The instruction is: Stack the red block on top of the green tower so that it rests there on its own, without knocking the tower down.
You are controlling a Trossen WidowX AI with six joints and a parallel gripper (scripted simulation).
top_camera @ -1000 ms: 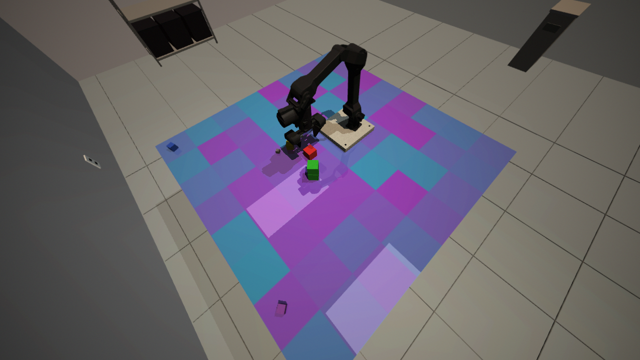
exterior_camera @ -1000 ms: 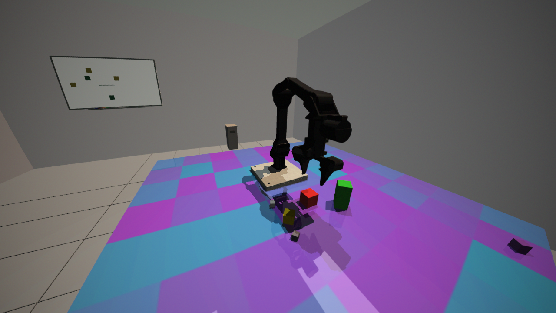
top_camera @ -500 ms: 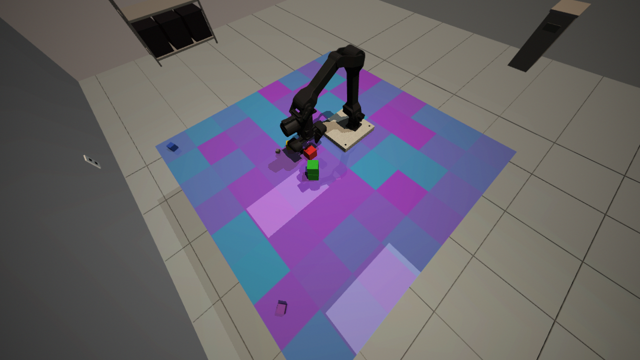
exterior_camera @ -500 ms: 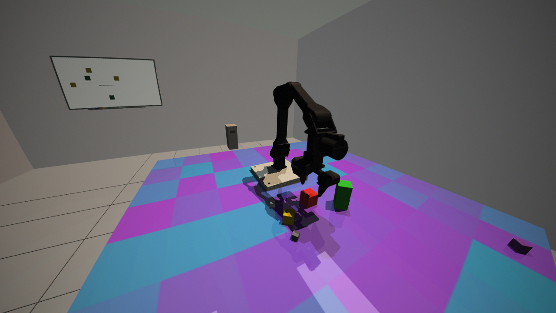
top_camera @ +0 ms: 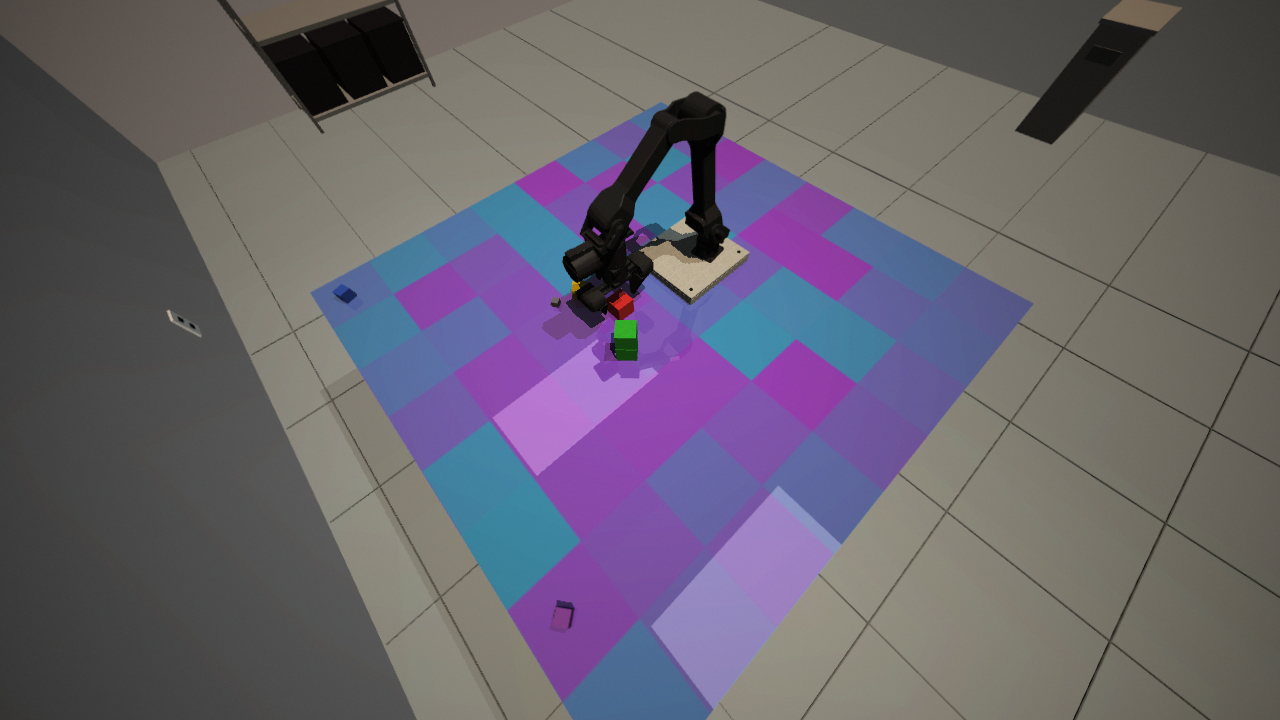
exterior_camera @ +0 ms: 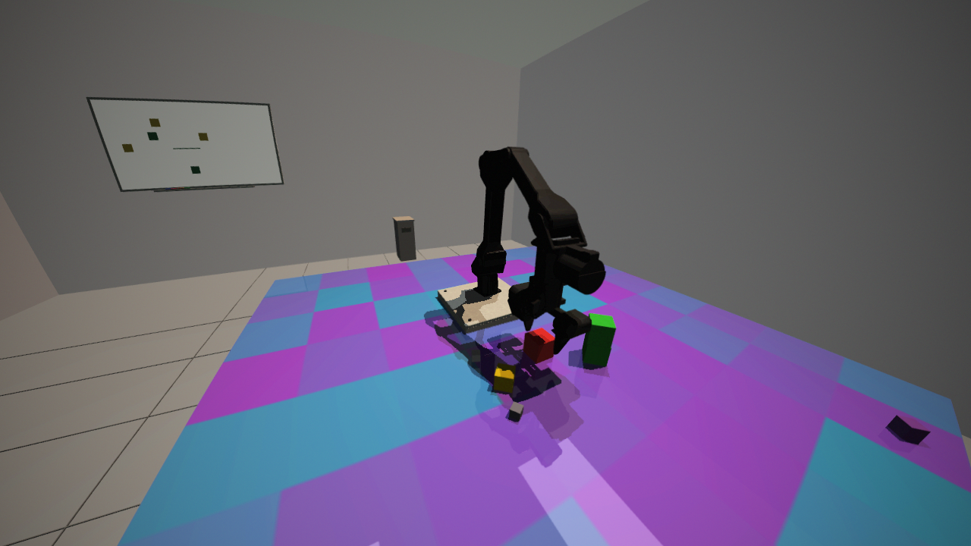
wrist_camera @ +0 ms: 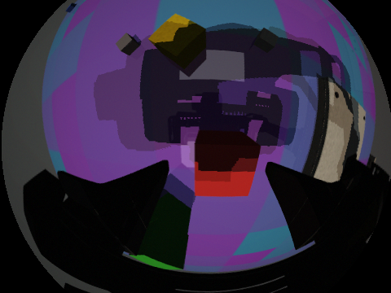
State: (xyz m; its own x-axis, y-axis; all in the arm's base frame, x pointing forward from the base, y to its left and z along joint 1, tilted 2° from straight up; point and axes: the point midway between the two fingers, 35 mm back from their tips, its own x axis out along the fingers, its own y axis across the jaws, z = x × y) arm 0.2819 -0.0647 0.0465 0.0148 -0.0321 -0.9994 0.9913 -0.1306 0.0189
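Right now the red block is 1 cm below my gripper tip. Round my gripper tip: green block 9 cm to the left, 8 cm ahead, 4 cm above; then yellow block 12 cm to the right, 2 cm below, 2 cm ahead; then small grey block 14 cm to the right, 8 cm ahead, 3 cm below.
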